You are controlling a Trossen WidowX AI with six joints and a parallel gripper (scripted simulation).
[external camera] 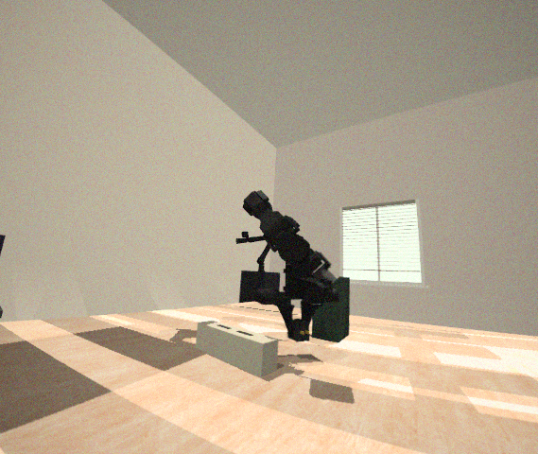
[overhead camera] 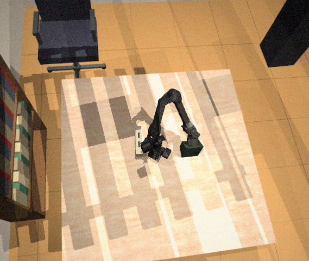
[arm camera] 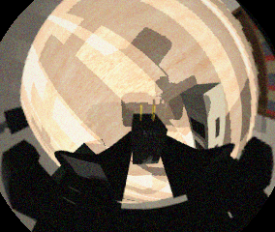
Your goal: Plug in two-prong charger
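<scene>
Now: the dark charger 1 cm ahead of my gripper tip, 1 cm to the left of it and 1 cm above it.
</scene>
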